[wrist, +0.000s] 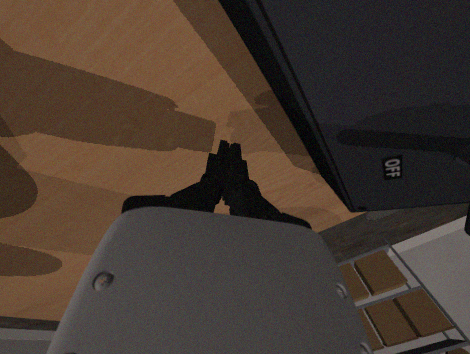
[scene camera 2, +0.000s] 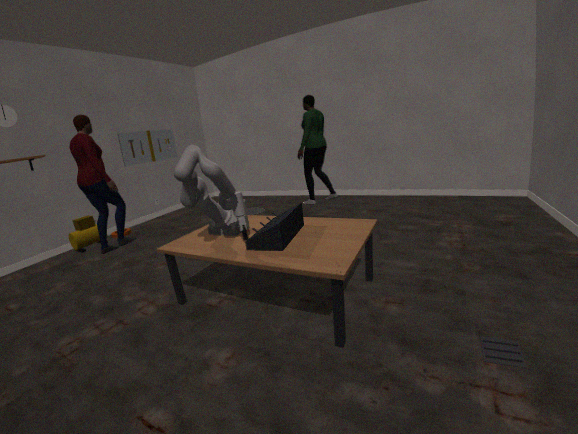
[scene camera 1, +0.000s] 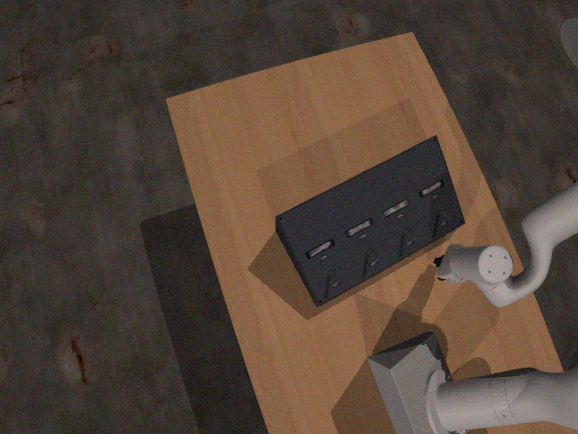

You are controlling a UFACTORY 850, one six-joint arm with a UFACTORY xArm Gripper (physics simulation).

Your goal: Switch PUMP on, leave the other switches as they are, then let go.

Labels:
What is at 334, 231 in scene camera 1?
A dark sloped switch panel.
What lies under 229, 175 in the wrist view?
My gripper.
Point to a dark sloped switch panel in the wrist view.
372, 97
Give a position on a dark sloped switch panel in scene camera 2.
276, 234

